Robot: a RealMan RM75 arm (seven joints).
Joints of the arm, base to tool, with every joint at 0 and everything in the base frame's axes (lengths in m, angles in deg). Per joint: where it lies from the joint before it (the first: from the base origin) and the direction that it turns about. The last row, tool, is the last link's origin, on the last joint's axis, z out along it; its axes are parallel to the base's.
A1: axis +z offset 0 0 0.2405
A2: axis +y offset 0 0 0
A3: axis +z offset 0 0 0.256
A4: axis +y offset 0 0 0
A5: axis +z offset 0 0 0.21
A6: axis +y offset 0 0 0
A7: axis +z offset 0 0 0.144
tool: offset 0 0 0
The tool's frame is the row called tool.
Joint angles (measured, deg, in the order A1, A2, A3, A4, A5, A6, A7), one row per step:
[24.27, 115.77, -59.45, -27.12, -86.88, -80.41, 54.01]
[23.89, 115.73, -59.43, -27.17, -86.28, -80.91, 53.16]
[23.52, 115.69, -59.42, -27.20, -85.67, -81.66, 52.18]
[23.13, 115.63, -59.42, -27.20, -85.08, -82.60, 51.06]
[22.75, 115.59, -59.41, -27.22, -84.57, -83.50, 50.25]
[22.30, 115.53, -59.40, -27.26, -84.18, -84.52, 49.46]
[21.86, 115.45, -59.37, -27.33, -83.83, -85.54, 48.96]
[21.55, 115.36, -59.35, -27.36, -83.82, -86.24, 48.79]
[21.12, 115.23, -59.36, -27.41, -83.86, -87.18, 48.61]
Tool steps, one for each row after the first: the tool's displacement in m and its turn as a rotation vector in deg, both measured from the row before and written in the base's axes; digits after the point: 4 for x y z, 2 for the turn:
[0.0005, -0.0016, 0.0015, 0.61, 0.30, 0.51]
[0.0000, -0.0020, 0.0015, 0.56, 0.39, 0.77]
[-0.0001, -0.0025, 0.0016, 0.53, 0.40, 0.96]
[-0.0001, -0.0025, 0.0014, 0.38, 0.48, 0.74]
[0.0002, -0.0032, 0.0014, 0.27, 0.45, 0.78]
[0.0002, -0.0030, 0.0017, 0.15, 0.53, 0.60]
[0.0006, -0.0025, 0.0009, -0.14, 0.26, 0.31]
[0.0009, -0.0035, 0.0012, -0.27, 0.31, 0.39]

